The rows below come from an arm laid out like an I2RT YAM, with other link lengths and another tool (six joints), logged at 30 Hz.
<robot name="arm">
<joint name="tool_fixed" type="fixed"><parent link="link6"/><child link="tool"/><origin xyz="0.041 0.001 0.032" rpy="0 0.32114 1.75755"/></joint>
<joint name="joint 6" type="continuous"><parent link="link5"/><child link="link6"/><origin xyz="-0.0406 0 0.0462" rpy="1.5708 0 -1.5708"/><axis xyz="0 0 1"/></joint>
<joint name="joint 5" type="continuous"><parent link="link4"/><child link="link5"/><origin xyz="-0.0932 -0.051 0.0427" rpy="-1.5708 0 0"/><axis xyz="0 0 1"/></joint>
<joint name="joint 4" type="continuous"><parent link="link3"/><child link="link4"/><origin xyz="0.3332 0.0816 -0.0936" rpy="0 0 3.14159"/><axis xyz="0 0 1"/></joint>
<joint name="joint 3" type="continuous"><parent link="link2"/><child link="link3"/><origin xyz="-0.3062 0 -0.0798" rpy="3.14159 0 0"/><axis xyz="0 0 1"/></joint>
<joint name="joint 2" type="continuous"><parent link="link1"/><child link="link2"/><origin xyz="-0.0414 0.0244 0.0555" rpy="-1.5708 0 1.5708"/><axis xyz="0 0 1"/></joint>
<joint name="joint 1" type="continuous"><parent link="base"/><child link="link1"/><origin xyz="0 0 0.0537" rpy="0 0 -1.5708"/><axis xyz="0 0 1"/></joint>
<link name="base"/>
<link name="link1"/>
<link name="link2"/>
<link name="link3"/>
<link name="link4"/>
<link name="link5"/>
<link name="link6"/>
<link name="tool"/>
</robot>
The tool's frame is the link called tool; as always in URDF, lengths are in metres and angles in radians. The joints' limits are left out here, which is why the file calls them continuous.
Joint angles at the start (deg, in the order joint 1, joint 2, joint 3, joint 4, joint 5, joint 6):
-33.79 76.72 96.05 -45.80 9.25 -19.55
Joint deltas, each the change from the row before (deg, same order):
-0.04 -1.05 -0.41 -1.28 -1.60 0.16
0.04 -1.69 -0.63 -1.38 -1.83 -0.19
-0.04 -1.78 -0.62 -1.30 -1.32 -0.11
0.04 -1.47 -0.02 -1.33 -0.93 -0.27
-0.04 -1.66 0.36 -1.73 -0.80 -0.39
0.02 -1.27 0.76 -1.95 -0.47 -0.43
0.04 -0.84 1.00 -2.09 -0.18 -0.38
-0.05 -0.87 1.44 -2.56 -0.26 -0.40
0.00 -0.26 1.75 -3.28 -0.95 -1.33
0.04 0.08 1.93 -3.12 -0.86 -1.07
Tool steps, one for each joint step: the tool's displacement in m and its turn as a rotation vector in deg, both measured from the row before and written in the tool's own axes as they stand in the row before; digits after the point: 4 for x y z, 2 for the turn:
0.0053 0.0011 -0.0048 -1.59 0.39 -0.44
0.0068 0.0016 -0.0092 -1.72 0.03 -0.83
0.0073 0.0007 -0.0102 -1.19 -0.06 -0.51
0.0052 0.0007 -0.0116 -0.80 -0.27 -0.56
0.0057 -0.0001 -0.0155 -0.56 -0.41 -0.56
0.0048 0.0000 -0.0146 -0.31 -0.16 -0.56
0.0041 0.0000 -0.0123 -0.11 0.21 -0.47
0.0048 -0.0005 -0.0151 -0.12 0.21 -0.45
0.0039 0.0012 -0.0107 -0.69 1.05 -1.66
0.0029 0.0014 -0.0091 -0.75 1.04 -1.41

